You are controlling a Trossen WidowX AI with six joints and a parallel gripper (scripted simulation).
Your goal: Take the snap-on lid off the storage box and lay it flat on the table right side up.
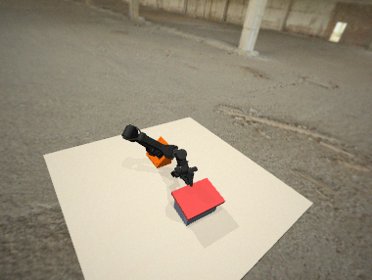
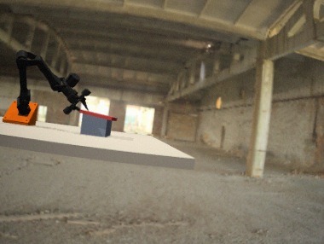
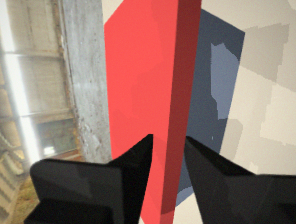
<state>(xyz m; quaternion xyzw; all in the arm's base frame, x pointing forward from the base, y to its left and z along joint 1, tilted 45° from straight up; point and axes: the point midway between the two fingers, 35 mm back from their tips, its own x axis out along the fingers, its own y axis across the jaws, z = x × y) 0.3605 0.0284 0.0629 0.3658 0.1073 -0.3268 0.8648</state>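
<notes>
Right now the red lid is 80 mm ahead of my gripper tip. The rest, counted from my gripper tip: storage box 70 mm ahead, 60 mm below.
</notes>
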